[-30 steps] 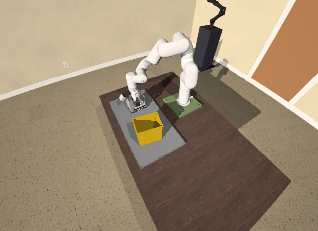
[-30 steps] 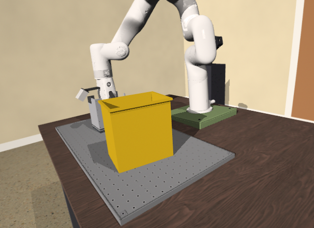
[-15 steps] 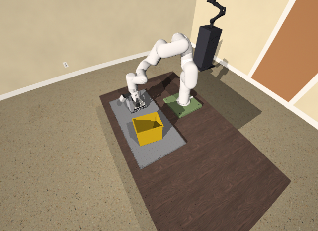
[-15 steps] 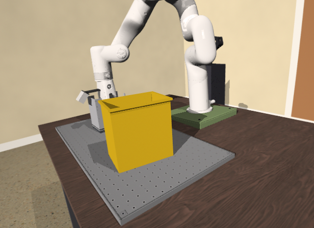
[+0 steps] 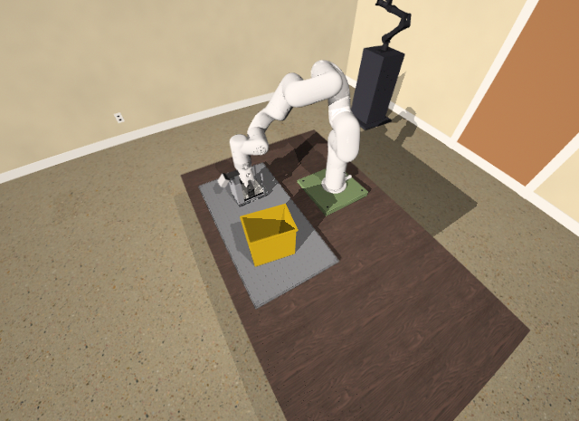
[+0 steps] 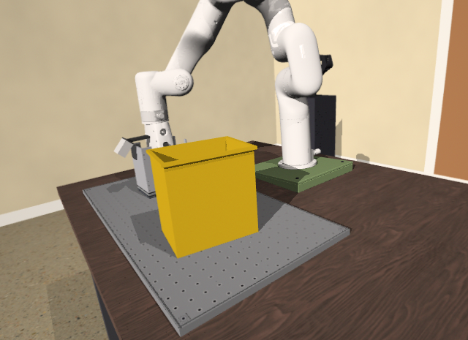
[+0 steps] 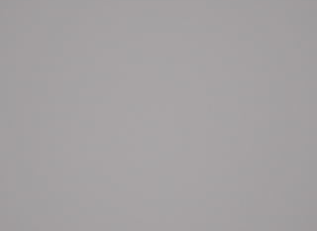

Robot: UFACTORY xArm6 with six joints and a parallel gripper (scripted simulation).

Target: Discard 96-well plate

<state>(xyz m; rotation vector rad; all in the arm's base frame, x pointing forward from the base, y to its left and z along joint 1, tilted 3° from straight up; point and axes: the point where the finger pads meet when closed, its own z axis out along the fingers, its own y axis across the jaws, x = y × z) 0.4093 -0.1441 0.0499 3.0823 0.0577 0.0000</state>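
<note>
Right now my hand is 1 cm above the white 96-well plate. Round my hand: yellow plastics bin W1: 32 cm to the left, 4 cm above, 3 cm ahead.
</note>
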